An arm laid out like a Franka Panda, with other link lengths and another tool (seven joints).
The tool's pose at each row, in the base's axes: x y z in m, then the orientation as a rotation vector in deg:
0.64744 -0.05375 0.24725 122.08 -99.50 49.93
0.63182 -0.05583 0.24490 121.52 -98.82 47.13
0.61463 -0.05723 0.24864 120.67 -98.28 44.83
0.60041 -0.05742 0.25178 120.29 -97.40 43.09
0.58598 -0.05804 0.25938 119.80 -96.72 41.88
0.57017 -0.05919 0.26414 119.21 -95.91 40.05
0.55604 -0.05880 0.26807 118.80 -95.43 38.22
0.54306 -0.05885 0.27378 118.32 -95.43 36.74
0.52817 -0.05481 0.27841 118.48 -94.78 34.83
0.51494 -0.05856 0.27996 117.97 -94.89 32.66
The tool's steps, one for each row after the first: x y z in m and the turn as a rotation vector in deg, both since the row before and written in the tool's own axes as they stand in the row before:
-0.00140 0.01580 -0.00147 -2.18 -0.34 -0.82
0.00122 0.01637 -0.00648 -2.01 -0.08 -0.57
0.00013 0.01350 -0.00546 -1.46 -0.03 -0.81
0.00288 0.01364 -0.00849 -1.17 0.13 -0.55
0.00128 0.01543 -0.00586 -1.63 -0.01 -0.73
-0.00034 0.01364 -0.00540 -1.44 -0.28 -0.56
0.00110 0.01275 -0.00610 -1.17 -0.33 -0.16
-0.00318 0.01389 -0.00752 -1.15 -0.58 -0.84
0.00128 0.01378 -0.00010 -1.54 -0.69 -0.20

